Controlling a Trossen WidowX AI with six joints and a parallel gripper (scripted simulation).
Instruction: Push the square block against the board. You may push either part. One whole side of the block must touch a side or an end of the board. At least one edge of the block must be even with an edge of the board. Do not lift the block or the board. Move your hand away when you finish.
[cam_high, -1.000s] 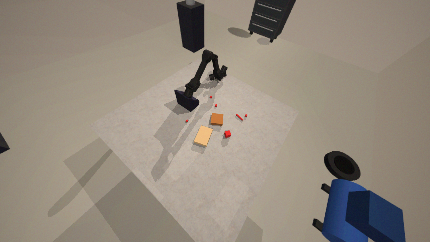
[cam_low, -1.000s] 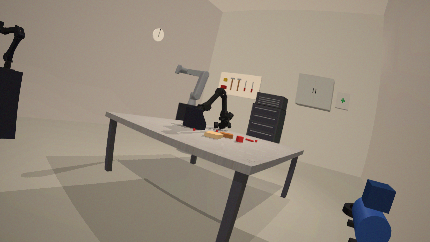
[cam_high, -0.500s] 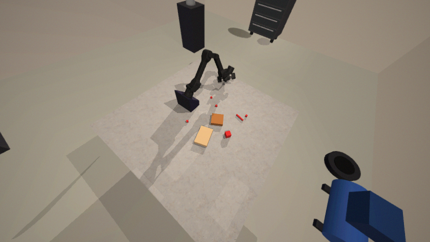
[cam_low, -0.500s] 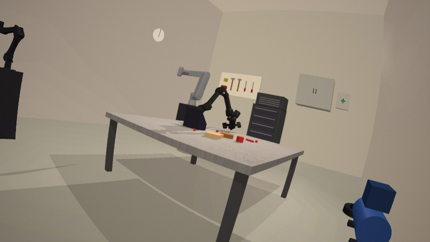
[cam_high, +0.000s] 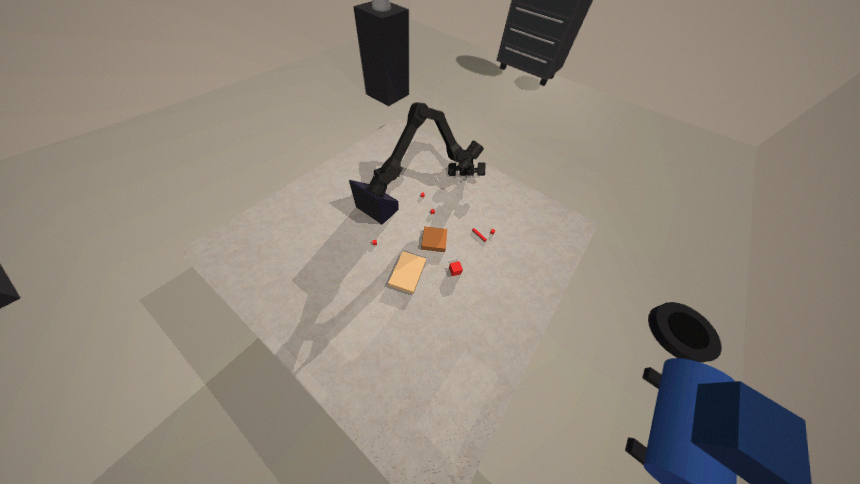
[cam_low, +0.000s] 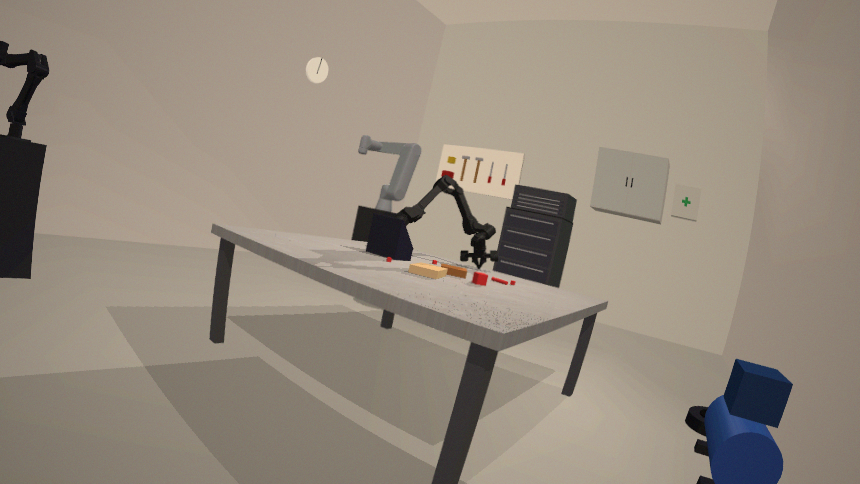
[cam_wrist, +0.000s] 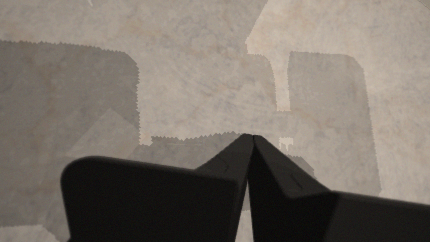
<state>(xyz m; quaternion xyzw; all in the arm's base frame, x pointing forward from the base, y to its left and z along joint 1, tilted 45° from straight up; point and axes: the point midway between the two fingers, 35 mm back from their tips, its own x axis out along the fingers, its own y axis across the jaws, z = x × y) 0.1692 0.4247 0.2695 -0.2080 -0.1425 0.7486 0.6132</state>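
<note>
My gripper tip is 270 mm short of the short red rod and 310 mm to the left of it. From my gripper tip the other things lie so: red cube (280 mm ahead, 530 mm to the right, 20 mm above); tan board (140 mm ahead, 660 mm to the right, 10 mm above); square block (130 mm ahead, 460 mm to the right, 10 mm above).
</note>
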